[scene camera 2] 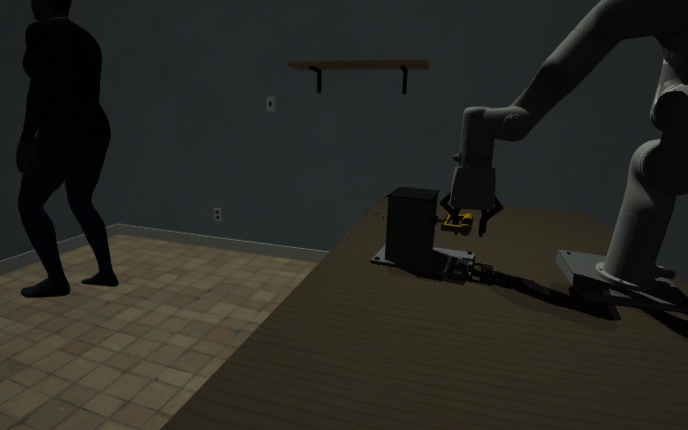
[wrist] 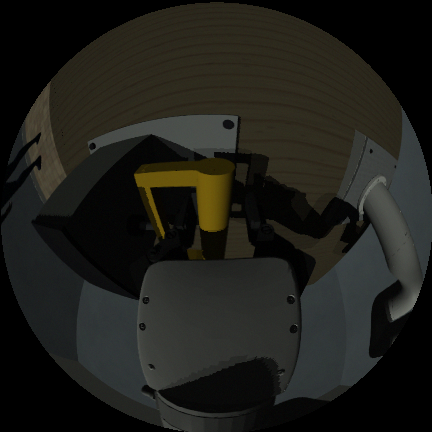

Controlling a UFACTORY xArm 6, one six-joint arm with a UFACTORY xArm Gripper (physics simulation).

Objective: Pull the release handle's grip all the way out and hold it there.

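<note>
The release handle's yellow grip [scene camera 2: 467, 224] [wrist: 215, 200] is a round bar on a yellow bracket. The bracket faces the dark box housing [scene camera 2: 409, 228] [wrist: 100, 215], and a short dark stem shows between them. My gripper [scene camera 2: 469, 231] [wrist: 219, 204] is open, with its fingers pointing down on either side of the grip. One finger is inside the bracket's opening, between the grip and the housing; the other is on the outer side, with a gap to the grip. Part of the bracket's near arm is hidden behind the gripper in the wrist view.
The housing stands on a light base plate [scene camera 2: 379, 255] [wrist: 175, 129] on the wooden table [scene camera 2: 324, 344] [wrist: 220, 60]. The robot's base plate [scene camera 2: 570, 268] [wrist: 357, 155] is at the right. A person [scene camera 2: 65, 101] stands on the tiled floor at the left, beyond the table edge.
</note>
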